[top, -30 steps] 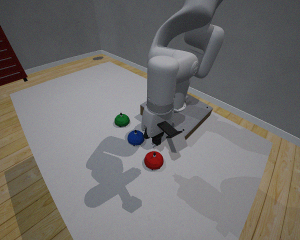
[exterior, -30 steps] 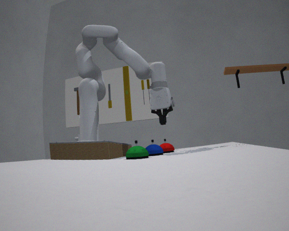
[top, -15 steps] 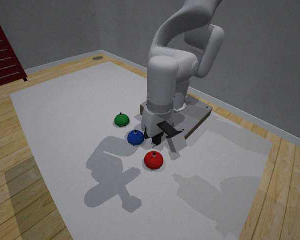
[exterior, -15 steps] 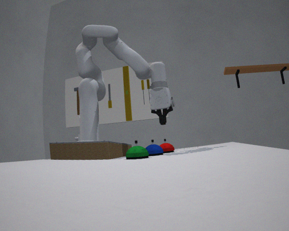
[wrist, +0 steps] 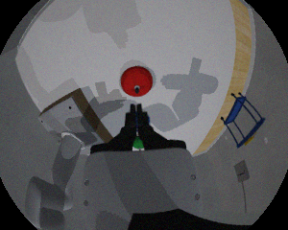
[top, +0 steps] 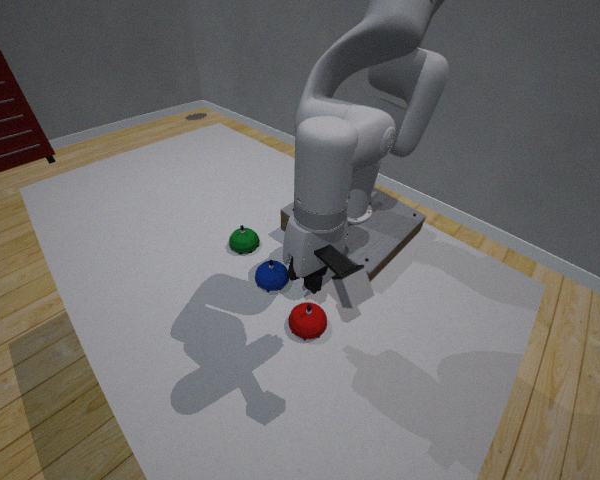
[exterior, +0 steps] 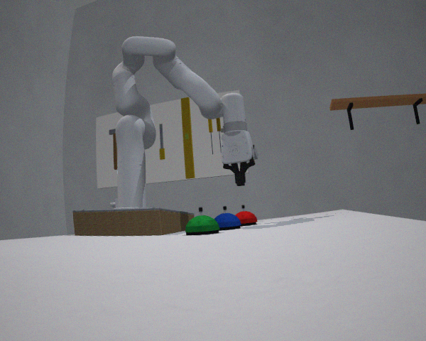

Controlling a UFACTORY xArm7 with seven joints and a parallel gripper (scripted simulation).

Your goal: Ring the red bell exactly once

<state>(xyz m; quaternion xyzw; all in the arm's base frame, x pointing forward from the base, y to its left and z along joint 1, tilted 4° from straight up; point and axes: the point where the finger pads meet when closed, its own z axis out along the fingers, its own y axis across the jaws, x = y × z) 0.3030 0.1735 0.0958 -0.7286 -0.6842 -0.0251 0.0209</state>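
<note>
Right now my hand is 11 cm above the red bell. Also, from my hand: green bell 2 cm behind, 30 cm to the right, 11 cm below; blue bell 1 cm behind, 15 cm to the right, 11 cm below.
</note>
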